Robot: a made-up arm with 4 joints.
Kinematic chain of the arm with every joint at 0, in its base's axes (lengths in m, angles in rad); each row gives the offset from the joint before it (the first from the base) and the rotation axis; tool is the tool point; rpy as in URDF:
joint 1: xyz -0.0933 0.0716 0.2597 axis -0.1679 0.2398 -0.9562
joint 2: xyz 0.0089 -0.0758 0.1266 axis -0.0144 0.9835 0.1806
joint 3: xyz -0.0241 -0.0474 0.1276 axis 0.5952 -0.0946 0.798
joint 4: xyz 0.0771 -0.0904 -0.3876 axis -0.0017 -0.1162 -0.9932
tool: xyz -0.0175 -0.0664 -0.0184 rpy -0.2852 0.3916 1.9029
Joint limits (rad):
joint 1: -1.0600..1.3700
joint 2: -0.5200..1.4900
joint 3: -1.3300..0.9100
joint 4: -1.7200..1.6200
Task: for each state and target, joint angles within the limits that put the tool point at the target. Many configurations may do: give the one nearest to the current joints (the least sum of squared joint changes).
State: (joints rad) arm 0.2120 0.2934 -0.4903 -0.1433
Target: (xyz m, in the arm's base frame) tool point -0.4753 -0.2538 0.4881
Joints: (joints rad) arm 0.4067 0.3144 -1.3300 -0.4838
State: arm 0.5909 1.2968 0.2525 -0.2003
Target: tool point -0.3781 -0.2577 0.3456
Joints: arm 0.3659 1.2778 -0.3833 -0.2859
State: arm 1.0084 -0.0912 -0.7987 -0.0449
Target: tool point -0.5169 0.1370 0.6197
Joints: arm 1.2977 0.4047 -1.3300 -0.6781
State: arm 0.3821 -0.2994 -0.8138 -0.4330
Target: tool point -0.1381 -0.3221 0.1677
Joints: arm 0.1141 -0.2118 -0.4508 -0.2650
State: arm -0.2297 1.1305 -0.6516 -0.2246
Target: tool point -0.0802 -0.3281 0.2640
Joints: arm -0.6511 1.4900 -0.0702 0.3631
